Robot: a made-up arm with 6 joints.
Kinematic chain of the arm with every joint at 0, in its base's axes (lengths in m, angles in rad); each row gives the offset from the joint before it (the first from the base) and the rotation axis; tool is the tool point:
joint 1: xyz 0 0 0.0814 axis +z
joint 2: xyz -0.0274 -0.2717 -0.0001 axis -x
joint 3: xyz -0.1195 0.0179 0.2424 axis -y
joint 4: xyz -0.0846 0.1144 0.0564 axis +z
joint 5: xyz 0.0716 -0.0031 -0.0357 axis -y
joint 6: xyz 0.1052 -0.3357 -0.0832 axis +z
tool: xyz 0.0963 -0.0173 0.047
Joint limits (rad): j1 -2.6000..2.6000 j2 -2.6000..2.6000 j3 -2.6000..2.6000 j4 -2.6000..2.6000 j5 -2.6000..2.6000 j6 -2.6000..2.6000
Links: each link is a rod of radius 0.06 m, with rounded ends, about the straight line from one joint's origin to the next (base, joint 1, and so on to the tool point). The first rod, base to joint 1, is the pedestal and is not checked.
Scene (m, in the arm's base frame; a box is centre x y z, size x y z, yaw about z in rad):
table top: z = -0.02
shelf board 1: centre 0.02 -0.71 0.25 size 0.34 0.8 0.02 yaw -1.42
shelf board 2: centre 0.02 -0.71 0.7 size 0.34 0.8 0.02 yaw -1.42
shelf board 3: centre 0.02 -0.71 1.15 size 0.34 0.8 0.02 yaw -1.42
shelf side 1: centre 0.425 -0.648 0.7 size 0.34 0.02 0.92 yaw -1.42
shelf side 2: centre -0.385 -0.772 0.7 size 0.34 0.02 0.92 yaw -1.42
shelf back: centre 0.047 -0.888 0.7 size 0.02 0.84 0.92 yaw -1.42
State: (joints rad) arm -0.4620 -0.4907 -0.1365 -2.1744 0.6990 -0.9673
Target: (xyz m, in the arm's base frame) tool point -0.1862 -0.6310 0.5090
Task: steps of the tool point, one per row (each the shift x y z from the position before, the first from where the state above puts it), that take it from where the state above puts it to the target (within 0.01 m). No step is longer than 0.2 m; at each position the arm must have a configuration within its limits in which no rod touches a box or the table.
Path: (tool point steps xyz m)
1: -0.0159 -0.1313 -0.0700
2: 0.0493 -0.1612 -0.0318
3: 0.1221 -0.1380 0.0091
4: 0.1750 -0.0669 0.0350
5: 0.1881 0.0283 0.0326
6: 0.0027 -0.1119 0.0011
7: 0.0300 -0.1035 -0.0011

